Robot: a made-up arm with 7 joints. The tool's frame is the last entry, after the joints. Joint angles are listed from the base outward.
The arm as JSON. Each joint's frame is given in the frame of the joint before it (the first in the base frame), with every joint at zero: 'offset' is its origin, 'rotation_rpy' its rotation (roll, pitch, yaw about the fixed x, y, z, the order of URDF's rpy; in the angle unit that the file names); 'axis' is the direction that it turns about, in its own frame. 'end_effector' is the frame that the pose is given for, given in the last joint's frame.
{
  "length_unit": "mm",
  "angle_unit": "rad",
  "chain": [
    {
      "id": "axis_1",
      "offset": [
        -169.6,
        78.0,
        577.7
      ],
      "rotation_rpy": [
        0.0,
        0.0,
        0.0
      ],
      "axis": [
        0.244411,
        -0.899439,
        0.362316
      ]
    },
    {
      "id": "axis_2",
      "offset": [
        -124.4,
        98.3,
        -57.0
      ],
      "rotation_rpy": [
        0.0,
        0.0,
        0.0
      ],
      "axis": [
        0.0,
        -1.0,
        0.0
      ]
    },
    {
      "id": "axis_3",
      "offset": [
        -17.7,
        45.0,
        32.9
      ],
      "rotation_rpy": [
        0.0,
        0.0,
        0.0
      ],
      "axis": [
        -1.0,
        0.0,
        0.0
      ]
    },
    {
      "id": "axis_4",
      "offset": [
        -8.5,
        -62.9,
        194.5
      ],
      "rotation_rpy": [
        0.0,
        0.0,
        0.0
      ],
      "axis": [
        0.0,
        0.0,
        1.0
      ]
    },
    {
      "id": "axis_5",
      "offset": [
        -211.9,
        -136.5,
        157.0
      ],
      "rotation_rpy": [
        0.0,
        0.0,
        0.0
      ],
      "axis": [
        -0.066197,
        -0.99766,
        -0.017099
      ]
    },
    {
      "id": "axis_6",
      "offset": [
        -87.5,
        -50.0,
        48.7
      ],
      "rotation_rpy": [
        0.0,
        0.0,
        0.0
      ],
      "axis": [
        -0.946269,
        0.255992,
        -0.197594
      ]
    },
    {
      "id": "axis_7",
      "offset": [
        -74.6,
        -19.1,
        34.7
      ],
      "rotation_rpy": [
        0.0,
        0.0,
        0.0
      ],
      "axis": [
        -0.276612,
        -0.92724,
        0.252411
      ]
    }
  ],
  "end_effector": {
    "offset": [
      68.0,
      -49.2,
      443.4
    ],
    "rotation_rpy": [
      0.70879,
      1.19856,
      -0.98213
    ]
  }
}
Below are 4 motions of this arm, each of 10 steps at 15 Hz.
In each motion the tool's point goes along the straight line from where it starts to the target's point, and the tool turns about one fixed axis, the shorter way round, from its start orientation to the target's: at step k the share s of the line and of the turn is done. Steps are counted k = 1, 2, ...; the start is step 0. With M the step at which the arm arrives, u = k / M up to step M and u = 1 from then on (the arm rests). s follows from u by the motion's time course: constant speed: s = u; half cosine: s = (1 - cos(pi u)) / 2; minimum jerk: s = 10 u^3 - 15 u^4 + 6 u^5.
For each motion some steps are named. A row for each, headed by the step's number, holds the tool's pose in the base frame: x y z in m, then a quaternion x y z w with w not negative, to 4 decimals.
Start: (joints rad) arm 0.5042 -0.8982 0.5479 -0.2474 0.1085 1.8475 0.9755
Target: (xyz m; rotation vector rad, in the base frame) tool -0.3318 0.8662 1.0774 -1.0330 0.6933 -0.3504
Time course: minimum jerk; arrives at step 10
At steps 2, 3, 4, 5, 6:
2: -0.6565 0.5759 0.7810 -0.5547 -0.0962 -0.2717 0.7806
3: -0.6203 0.6083 0.8141 -0.5517 -0.0488 -0.2619 0.7904
4: -0.5671 0.6559 0.8627 -0.5449 0.0209 -0.2464 0.8012
5: -0.5041 0.7121 0.9201 -0.5332 0.1033 -0.2263 0.8086
6: -0.4412 0.7684 0.9775 -0.5175 0.1848 -0.2045 0.8101

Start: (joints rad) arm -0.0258 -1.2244 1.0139 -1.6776 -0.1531 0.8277 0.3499
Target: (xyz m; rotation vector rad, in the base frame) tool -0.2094 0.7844 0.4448 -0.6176 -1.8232 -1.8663
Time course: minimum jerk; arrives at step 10
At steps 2, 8, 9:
2: 0.0246 0.9685 0.4652 -0.3608 -0.3442 -0.7678 0.4024
8: -0.1950 0.7957 0.4461 -0.2339 -0.6451 -0.6866 0.2403
9: -0.2073 0.7861 0.4450 -0.2257 -0.6596 -0.6791 0.2300

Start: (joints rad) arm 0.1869 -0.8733 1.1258 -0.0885 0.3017 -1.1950 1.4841
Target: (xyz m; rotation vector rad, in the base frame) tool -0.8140 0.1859 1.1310 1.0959 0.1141 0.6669
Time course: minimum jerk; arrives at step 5
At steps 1, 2, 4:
1: -0.6400 0.1211 1.3280 0.6112 0.1750 0.1226 0.7621
2: -0.6879 0.1389 1.2737 0.5871 0.1422 0.1757 0.7773
4: -0.8033 0.1819 1.1431 0.5180 0.0608 0.2997 0.7988

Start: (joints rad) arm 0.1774 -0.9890 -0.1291 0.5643 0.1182 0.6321 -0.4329
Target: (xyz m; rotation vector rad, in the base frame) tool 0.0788 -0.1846 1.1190 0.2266 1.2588 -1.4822
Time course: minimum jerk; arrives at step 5
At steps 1, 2, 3, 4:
1: 0.2470 -0.0930 1.1053 0.0087 0.5839 -0.6284 0.5139
2: 0.2007 -0.1183 1.1091 0.0328 0.5707 -0.6292 0.5267
3: 0.1355 -0.1537 1.1144 0.0667 0.5513 -0.6292 0.5438
4: 0.0891 -0.1790 1.1182 0.0907 0.5369 -0.6285 0.5554

